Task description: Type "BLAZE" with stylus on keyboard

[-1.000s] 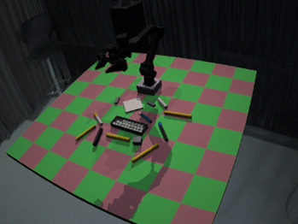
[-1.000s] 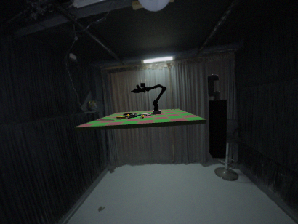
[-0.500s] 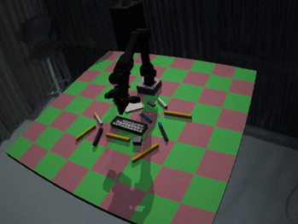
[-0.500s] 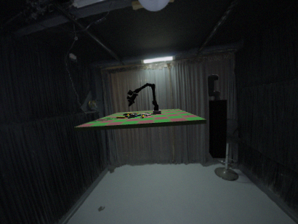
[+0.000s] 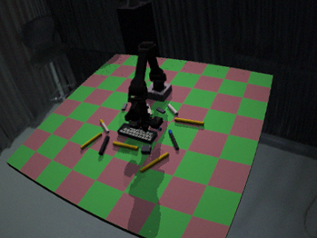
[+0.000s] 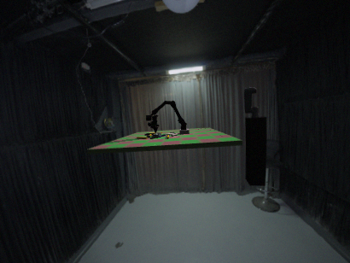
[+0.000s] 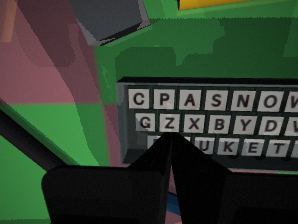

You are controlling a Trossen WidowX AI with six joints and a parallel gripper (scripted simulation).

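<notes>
Right now the blue stylus is 10 cm behind my gripper tip, 5 cm to the right of it and 4 cm below it. Also, from my gripper tip: grey block 8 cm ahead, 5 cm to the left, 3 cm below; stylus tip 11 cm behind, 8 cm to the right, 4 cm below; blue-tipped pen 7 cm behind, 10 cm to the left, 4 cm below.
</notes>
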